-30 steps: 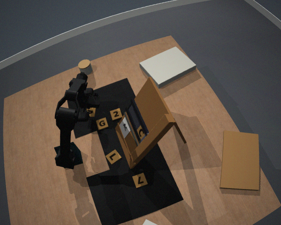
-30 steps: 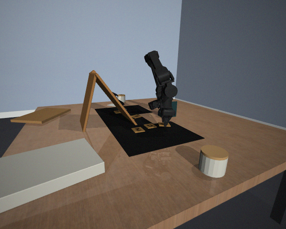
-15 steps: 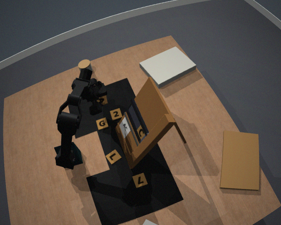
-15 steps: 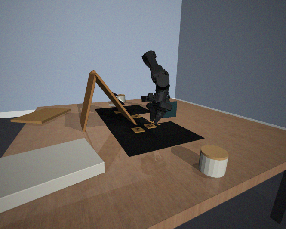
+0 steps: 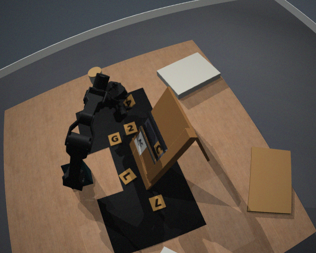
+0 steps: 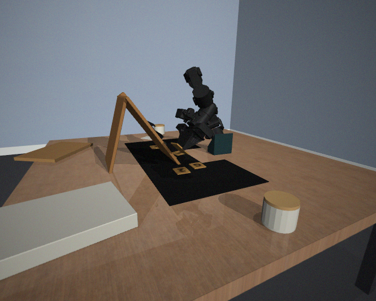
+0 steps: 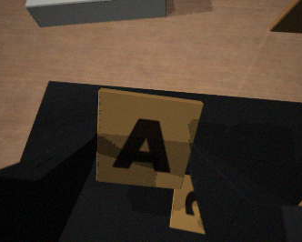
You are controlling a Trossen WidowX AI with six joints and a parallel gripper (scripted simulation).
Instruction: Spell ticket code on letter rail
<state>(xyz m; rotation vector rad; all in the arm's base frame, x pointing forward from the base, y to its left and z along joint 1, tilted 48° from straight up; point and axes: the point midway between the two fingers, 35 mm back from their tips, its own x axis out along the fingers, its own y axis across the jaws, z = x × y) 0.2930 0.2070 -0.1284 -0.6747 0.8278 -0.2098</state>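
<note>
The white ticket is 190 mm to the right of my gripper tip and 40 mm below it. The rest, counted from my gripper tip: flat tan panel: 470 mm ahead, 540 mm to the right, 110 mm below; black mat: 110 mm behind, 230 mm to the right, 110 mm below; tile: 30 mm behind, 60 mm to the right, 110 mm below.
</note>
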